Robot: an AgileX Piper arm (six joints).
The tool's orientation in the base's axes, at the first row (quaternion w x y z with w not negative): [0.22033 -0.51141 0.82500 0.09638]
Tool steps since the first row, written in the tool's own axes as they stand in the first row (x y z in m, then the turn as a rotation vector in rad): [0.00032 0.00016 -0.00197 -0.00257 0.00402 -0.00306]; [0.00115 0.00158 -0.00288 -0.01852 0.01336 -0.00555]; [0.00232 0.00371 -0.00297 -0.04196 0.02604 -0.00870]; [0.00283 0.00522 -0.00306 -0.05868 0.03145 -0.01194]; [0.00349 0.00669 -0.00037 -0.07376 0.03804 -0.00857]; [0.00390 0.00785 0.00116 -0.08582 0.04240 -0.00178]
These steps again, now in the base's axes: [-0.00079 -0.00094 0.00158 -0.00340 0.00273 0.00363]; [-0.00260 -0.00130 0.00191 -0.00628 0.01883 0.01258]; [-0.00496 -0.00130 0.00131 -0.00945 0.04222 0.02536]; [-0.00651 -0.00105 0.00105 -0.00875 0.05685 0.03559]; [-0.00735 0.00013 -0.00173 -0.00797 0.07325 0.03914]; [-0.00813 0.00092 -0.00335 -0.00545 0.08752 0.03842]
